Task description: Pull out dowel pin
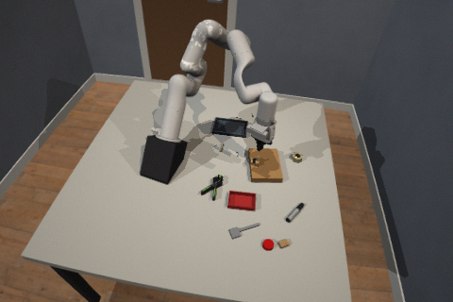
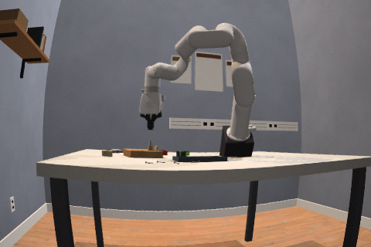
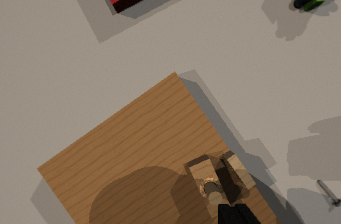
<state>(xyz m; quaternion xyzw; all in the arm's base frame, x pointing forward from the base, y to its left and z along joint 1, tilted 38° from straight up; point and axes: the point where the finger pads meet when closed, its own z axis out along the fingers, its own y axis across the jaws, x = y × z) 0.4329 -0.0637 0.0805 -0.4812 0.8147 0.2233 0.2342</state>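
Right now my hand is 9 cm above the dowel pin. The rest, counted from my hand: brass nut 21 cm ahead, 9 cm to the left, 14 cm below; then small wooden block 11 cm below; then loose dowel 19 cm behind, 10 cm to the left, 14 cm below.
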